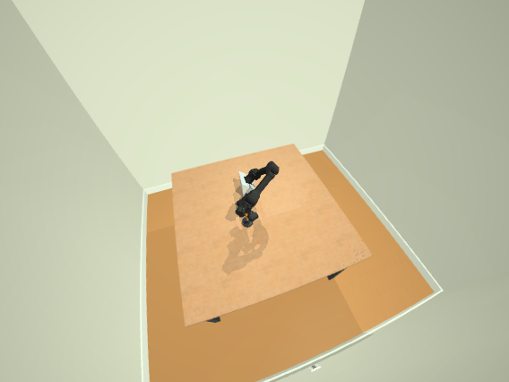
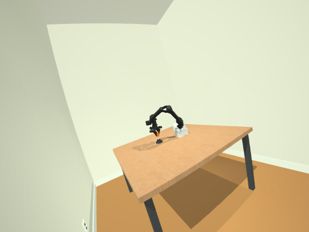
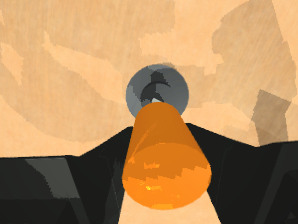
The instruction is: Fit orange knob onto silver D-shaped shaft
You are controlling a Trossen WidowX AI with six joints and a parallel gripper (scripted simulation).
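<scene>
Right now the pedestal is 60 mm below my gripper tip and 10 mm to the right of it. Also, from my gripper tip: orange knob 30 mm above.
</scene>
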